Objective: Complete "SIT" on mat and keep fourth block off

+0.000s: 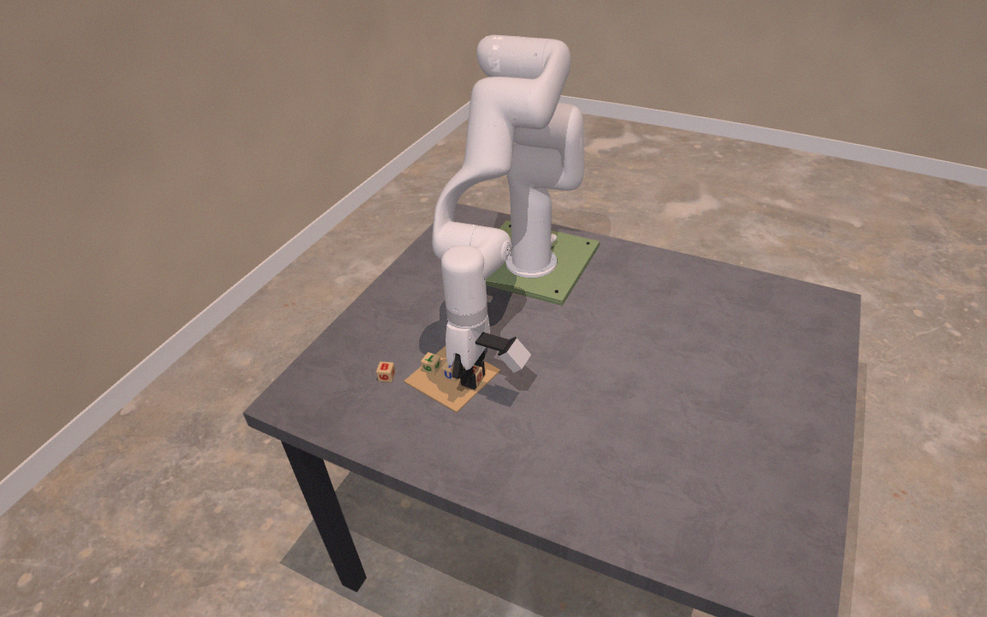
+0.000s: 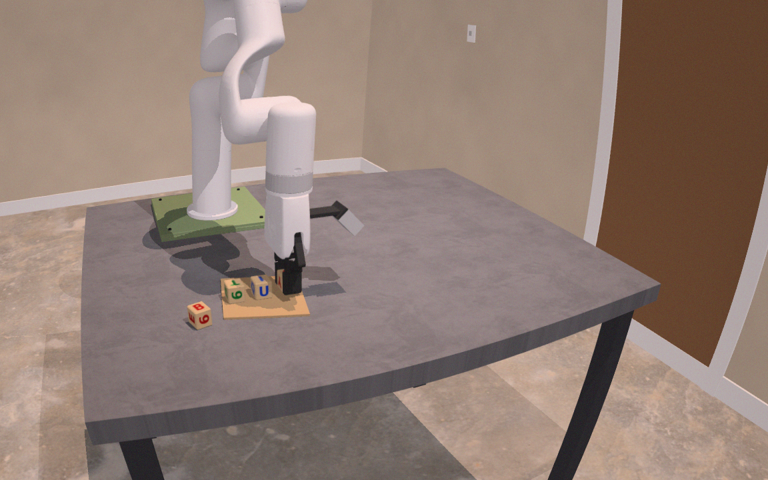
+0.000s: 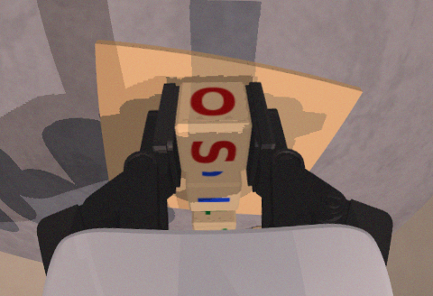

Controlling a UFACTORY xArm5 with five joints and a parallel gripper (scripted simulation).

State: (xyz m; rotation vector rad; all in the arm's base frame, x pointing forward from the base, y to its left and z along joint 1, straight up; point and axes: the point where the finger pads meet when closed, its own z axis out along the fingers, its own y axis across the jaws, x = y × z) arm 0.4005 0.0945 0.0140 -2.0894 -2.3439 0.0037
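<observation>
Now: the wooden block 1 cm below my hand. Also, from my hand: tan mat (5 cm to the right, 3 cm below, 1 cm ahead); red B block (16 cm to the right, 8 cm ahead, 1 cm below).
</observation>
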